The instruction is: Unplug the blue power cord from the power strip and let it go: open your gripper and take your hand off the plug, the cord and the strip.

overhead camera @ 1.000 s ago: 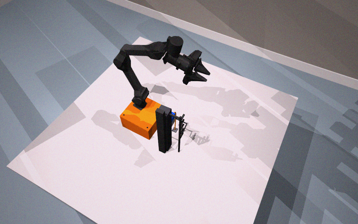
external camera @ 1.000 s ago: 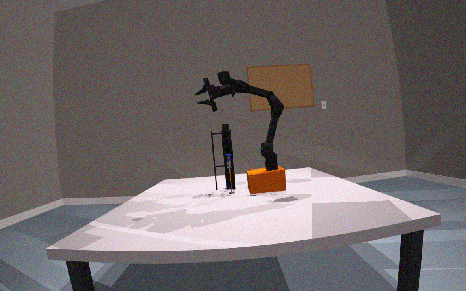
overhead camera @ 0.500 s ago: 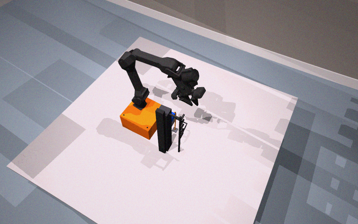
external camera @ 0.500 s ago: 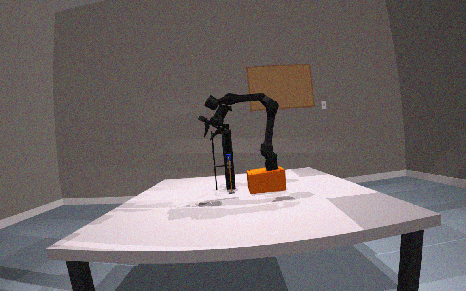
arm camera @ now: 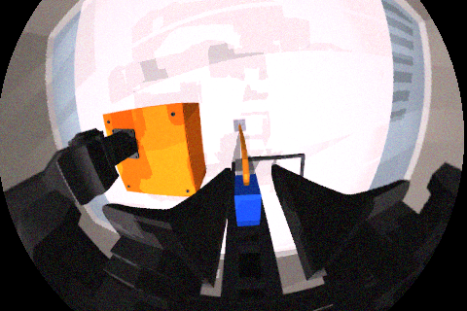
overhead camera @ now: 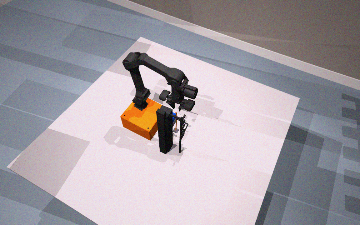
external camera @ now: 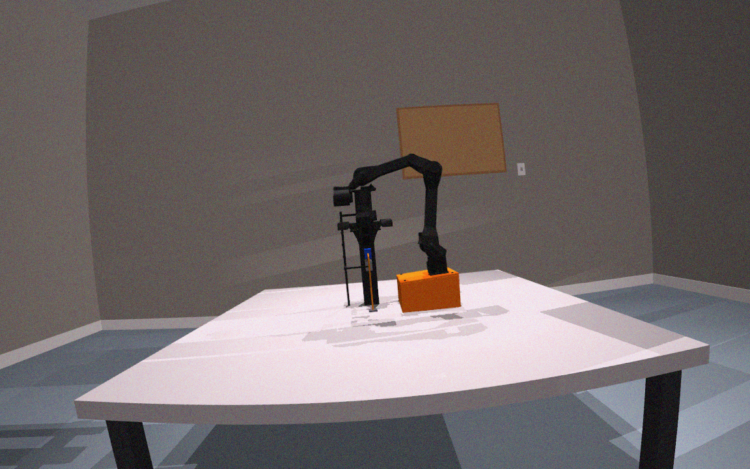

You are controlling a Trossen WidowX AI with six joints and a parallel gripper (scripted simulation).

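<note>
The blue plug lies 7 cm to the right of my gripper tip, 1 cm below it and 1 cm ahead of it.
</note>
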